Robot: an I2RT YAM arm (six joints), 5 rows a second.
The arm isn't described. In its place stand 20 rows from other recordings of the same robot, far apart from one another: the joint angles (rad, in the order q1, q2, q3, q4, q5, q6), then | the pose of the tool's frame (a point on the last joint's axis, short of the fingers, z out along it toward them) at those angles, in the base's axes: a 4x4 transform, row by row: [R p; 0 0 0 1], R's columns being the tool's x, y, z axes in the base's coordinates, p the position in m.
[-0.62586, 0.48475, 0.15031, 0.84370, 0.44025, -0.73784] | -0.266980 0.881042 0.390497 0.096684; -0.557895 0.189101 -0.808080 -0.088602; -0.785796 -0.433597 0.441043 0.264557; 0 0 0 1
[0.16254, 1.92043, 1.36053, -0.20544, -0.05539, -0.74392] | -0.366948 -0.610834 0.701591 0.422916; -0.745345 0.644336 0.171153 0.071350; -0.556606 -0.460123 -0.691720 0.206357; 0 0 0 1
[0.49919, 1.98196, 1.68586, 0.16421, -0.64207, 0.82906] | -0.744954 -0.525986 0.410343 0.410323; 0.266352 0.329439 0.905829 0.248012; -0.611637 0.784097 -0.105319 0.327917; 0 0 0 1
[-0.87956, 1.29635, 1.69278, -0.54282, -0.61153, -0.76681] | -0.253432 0.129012 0.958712 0.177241; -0.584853 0.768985 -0.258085 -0.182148; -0.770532 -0.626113 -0.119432 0.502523; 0 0 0 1
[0.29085, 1.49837, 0.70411, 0.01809, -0.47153, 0.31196] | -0.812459 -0.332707 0.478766 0.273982; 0.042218 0.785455 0.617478 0.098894; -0.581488 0.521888 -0.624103 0.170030; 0 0 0 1
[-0.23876, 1.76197, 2.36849, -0.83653, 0.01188, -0.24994] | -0.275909 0.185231 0.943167 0.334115; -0.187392 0.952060 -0.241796 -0.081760; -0.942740 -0.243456 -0.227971 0.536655; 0 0 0 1
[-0.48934, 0.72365, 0.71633, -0.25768, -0.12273, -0.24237] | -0.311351 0.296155 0.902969 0.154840; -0.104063 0.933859 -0.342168 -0.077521; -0.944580 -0.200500 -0.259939 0.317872; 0 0 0 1
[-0.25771, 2.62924, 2.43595, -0.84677, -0.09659, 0.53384] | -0.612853 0.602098 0.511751 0.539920; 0.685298 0.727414 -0.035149 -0.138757; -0.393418 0.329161 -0.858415 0.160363; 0 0 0 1
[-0.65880, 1.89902, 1.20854, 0.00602, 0.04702, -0.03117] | -0.519653 0.624395 0.583174 0.328773; 0.362937 0.779250 -0.510926 -0.256647; -0.773458 -0.053849 -0.631556 0.184353; 0 0 0 1
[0.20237, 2.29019, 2.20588, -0.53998, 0.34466, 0.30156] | -0.523178 0.245864 0.815988 0.521961; 0.178022 0.967887 -0.177492 0.094817; -0.833423 0.052404 -0.550146 0.288399; 0 0 0 1
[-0.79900, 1.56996, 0.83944, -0.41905, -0.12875, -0.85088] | -0.926472 -0.034072 0.374817 0.203429; -0.117107 0.972554 -0.201057 -0.202486; -0.357680 -0.230167 -0.905035 0.158963; 0 0 0 1
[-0.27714, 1.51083, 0.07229, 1.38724, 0.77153, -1.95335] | -0.784877 -0.368980 0.497817 0.181105; -0.468144 -0.173247 -0.866503 -0.077323; 0.405968 -0.913148 -0.036758 0.136976; 0 0 0 1
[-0.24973, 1.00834, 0.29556, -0.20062, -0.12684, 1.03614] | -0.244341 0.746740 0.618609 0.166426; 0.943177 0.331174 -0.027229 -0.037800; -0.225201 0.576805 -0.785227 0.135479; 0 0 0 1
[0.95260, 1.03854, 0.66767, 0.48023, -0.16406, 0.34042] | -0.240227 -0.867658 0.435271 0.137013; 0.230574 0.384565 0.893837 0.202687; -0.942935 0.315086 0.107677 0.320017; 0 0 0 1
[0.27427, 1.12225, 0.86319, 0.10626, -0.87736, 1.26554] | -0.907008 -0.132184 0.399830 0.236452; 0.378109 0.162366 0.911412 0.094970; -0.185393 0.977837 -0.097288 0.331895; 0 0 0 1
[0.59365, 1.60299, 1.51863, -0.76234, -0.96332, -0.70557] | 0.026753 -0.988941 -0.145877 0.265612; -0.428491 -0.143188 0.892128 0.214515; -0.903150 0.038640 -0.427583 0.345852; 0 0 0 1
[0.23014, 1.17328, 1.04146, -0.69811, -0.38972, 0.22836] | -0.804066 -0.286075 0.521191 0.231296; 0.026691 0.858375 0.512328 0.068083; -0.593941 0.425856 -0.682554 0.305291; 0 0 0 1
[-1.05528, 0.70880, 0.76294, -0.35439, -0.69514, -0.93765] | -0.381757 0.099328 0.918910 0.097624; -0.582101 0.746420 -0.322514 -0.126038; -0.717928 -0.658020 -0.227132 0.328543; 0 0 0 1
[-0.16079, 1.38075, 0.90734, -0.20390, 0.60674, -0.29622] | -0.758095 0.364711 0.540628 0.288926; -0.119983 0.736847 -0.665328 -0.067425; -0.641012 -0.569248 -0.514840 0.249745; 0 0 0 1
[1.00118, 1.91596, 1.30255, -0.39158, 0.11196, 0.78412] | -0.890493 -0.248111 0.381397 0.220601; -0.089207 0.917176 0.388370 0.337085; -0.446167 0.311817 -0.838871 0.177625; 0 0 0 1
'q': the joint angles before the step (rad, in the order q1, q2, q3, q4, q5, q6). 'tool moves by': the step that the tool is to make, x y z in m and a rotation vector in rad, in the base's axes. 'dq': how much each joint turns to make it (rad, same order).
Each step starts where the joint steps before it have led.
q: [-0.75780 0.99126 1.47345 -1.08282 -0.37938 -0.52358]
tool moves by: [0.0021 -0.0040 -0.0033 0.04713 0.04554 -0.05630]
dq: [0.00001 0.02450 0.01444 -0.04221 0.04388 0.03778]
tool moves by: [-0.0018 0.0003 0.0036 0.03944 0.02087 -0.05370]
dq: [0.00084 0.01575 0.03688 -0.04856 0.03401 0.04735]
